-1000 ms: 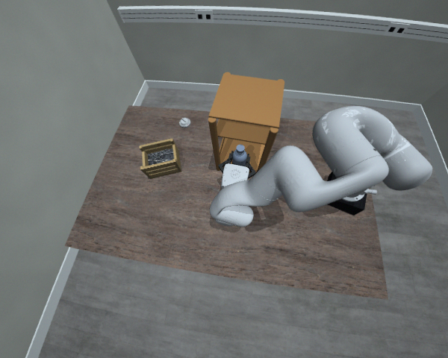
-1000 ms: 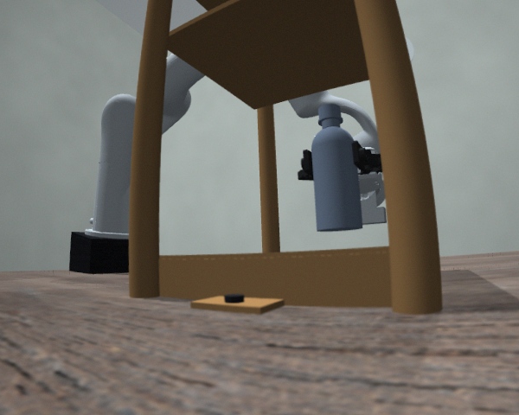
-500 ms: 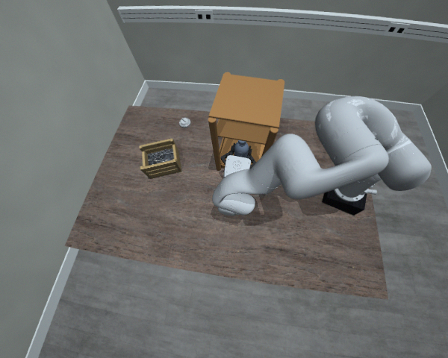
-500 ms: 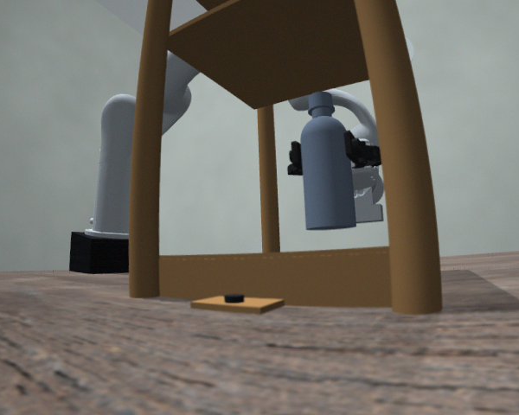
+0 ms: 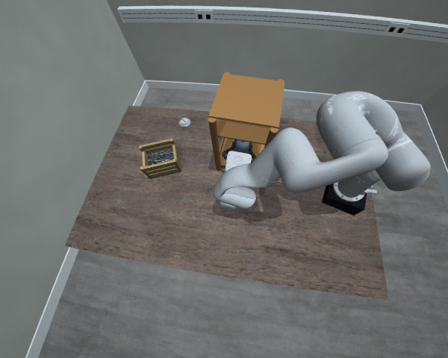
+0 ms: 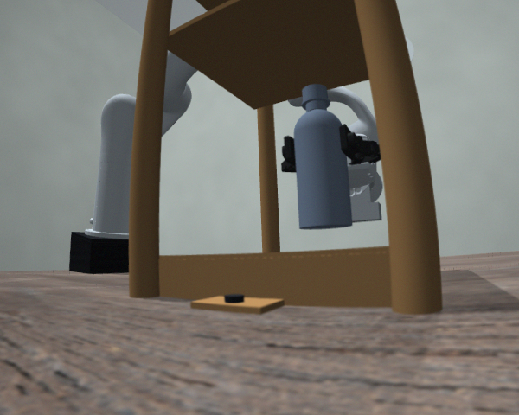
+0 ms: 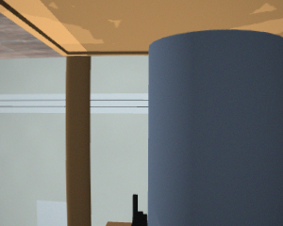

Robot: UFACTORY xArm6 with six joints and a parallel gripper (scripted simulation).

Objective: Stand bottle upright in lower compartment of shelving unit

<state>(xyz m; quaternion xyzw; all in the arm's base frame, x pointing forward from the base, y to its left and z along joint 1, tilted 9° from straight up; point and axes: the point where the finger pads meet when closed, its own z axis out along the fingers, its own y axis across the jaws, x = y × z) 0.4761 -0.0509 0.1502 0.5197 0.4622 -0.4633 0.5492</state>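
My gripper is now 1 cm below the bottle. Round my hand: shelving unit 5 cm to the right, 3 cm above; then white ball 37 cm ahead, 18 cm to the right, 14 cm below.
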